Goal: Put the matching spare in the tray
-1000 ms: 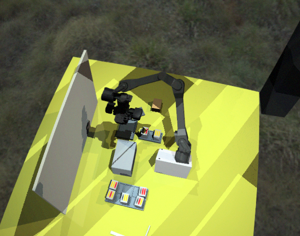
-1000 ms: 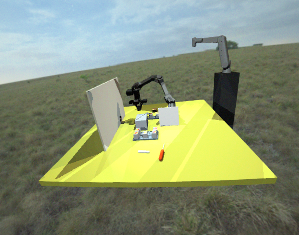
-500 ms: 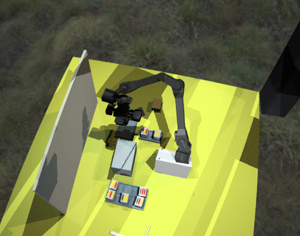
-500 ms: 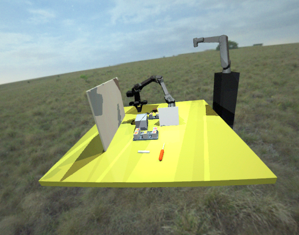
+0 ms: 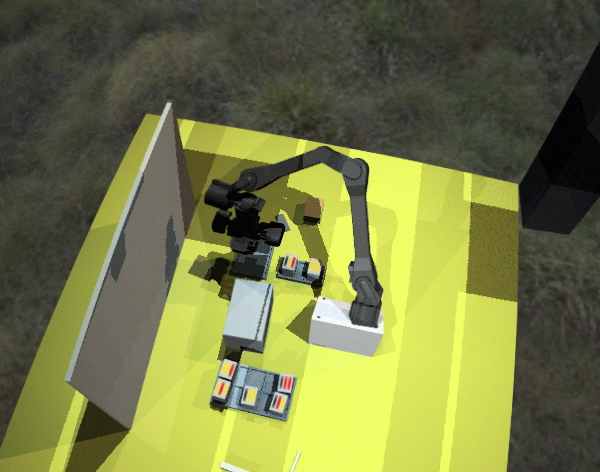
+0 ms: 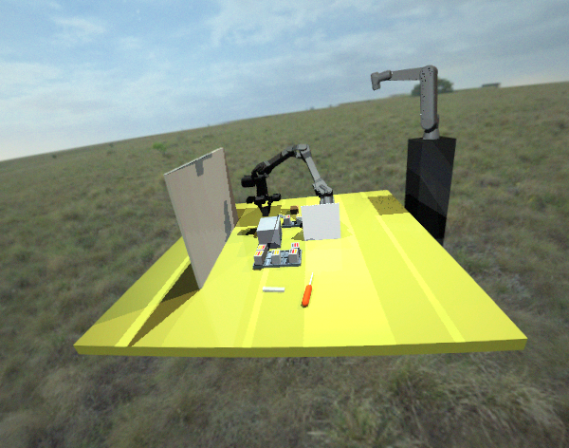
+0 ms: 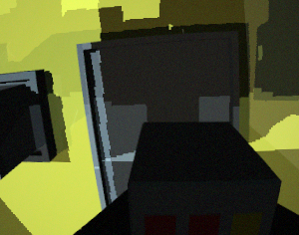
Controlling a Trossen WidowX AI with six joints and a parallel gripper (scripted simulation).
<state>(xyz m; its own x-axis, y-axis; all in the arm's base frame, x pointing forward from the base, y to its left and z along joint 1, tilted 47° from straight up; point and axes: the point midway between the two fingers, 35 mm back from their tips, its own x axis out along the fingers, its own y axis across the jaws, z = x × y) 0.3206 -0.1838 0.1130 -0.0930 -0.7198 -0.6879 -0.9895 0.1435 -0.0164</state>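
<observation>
Right now the flat grey-blue tray is 10 mm behind my gripper tip and 70 mm below it. Also, from my gripper tip: dark spare: 20 mm above; small rack: 150 mm behind, 30 mm to the left, 70 mm below; mounted unit: 30 mm behind, 210 mm to the left, 30 mm below.
</observation>
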